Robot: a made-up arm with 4 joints. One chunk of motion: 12 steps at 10 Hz.
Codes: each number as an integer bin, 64 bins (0 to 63) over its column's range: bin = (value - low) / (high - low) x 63, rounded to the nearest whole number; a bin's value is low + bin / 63 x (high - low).
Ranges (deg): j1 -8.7..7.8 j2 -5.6..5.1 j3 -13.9..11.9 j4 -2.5..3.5
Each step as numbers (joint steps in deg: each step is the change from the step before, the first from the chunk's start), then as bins.
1 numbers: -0.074 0.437 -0.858 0.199
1 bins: 33 36 32 28
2 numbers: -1.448 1.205 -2.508 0.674
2 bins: 28 40 28 33
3 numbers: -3.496 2.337 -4.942 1.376
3 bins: 20 47 22 41
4 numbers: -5.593 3.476 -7.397 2.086
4 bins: 12 53 16 48
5 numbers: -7.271 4.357 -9.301 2.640
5 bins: 5 59 11 54
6 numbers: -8.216 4.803 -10.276 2.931
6 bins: 2 61 9 57
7 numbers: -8.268 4.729 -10.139 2.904
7 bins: 2 61 9 57
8 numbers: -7.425 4.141 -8.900 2.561
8 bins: 5 57 12 53
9 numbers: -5.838 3.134 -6.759 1.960
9 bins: 11 51 17 47
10 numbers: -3.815 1.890 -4.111 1.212
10 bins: 19 44 24 39
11 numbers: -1.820 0.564 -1.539 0.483
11 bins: 26 36 30 31
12 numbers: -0.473 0.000 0.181 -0.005
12 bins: 31 33 34 26
